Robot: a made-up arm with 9 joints. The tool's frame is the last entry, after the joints.
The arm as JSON. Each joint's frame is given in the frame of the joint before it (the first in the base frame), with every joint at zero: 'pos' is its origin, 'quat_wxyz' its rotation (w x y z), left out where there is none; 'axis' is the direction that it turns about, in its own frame. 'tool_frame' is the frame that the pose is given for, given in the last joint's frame.
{
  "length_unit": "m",
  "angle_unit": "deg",
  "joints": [
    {
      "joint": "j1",
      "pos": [
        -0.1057,
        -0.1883,
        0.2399
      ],
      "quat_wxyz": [
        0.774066,
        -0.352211,
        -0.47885,
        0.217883
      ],
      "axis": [
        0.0,
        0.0,
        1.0
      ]
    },
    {
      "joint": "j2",
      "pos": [
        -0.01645,
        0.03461,
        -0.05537
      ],
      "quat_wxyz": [
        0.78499,
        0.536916,
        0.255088,
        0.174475
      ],
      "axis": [
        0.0,
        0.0,
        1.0
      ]
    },
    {
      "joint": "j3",
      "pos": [
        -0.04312,
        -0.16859,
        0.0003
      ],
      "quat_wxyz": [
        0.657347,
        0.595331,
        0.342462,
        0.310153
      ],
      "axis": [
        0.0,
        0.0,
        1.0
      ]
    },
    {
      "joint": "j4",
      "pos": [
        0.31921,
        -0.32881,
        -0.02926
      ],
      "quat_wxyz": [
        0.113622,
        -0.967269,
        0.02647,
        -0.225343
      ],
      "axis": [
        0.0,
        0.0,
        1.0
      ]
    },
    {
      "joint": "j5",
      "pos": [
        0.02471,
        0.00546,
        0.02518
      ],
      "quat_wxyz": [
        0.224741,
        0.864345,
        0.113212,
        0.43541
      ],
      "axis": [
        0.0,
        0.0,
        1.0
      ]
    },
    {
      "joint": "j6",
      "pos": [
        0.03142,
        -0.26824,
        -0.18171
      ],
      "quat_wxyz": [
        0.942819,
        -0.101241,
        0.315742,
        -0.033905
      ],
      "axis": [
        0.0,
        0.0,
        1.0
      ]
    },
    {
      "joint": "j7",
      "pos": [
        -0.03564,
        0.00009,
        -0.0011
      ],
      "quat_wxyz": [
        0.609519,
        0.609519,
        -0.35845,
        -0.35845
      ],
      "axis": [
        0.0,
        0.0,
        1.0
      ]
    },
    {
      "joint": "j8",
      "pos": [
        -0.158,
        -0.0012,
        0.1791
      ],
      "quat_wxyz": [
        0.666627,
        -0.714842,
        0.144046,
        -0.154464
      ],
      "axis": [
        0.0,
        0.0,
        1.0
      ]
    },
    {
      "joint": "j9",
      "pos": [
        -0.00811,
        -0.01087,
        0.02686
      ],
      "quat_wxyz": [
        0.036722,
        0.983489,
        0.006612,
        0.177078
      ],
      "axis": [
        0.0,
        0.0,
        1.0
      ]
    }
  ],
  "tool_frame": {
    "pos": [
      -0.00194,
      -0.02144,
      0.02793
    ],
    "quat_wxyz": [
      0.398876,
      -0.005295,
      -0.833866,
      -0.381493
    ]
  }
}
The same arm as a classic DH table. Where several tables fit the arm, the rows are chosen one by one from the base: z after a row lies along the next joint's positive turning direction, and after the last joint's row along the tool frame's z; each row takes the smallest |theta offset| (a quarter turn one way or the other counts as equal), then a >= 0, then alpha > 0; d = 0 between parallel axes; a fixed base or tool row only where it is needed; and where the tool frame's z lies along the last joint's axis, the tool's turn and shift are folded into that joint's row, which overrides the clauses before.
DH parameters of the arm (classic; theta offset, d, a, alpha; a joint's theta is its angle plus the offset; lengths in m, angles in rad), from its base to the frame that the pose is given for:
base (fixed): 1.211 0.2299 -0.2135 -1.2731
j1: 0 -0.0098 0.0083 1.2731
j2: 0.7381 -0.0423 -0.163 1.5142
j3: -1.2123 0.2978 0.4334 -2.6313
j4: 0.1481 0.3431 0.0135 2.1174
j5: -0.3324 -0.1038 0.2667 -0.6759
j6: 0.1613 -0.0689 -0.0174 1.5708
j7: -0.4265 0.206 -0.1433 -1.6343
j8: 1.3442 -0.055 -0.0123 2.7779
j9: -0.9807 0.0058 0.0167 1.9722
tool (fixed): 0.814 -0.0147 0 0

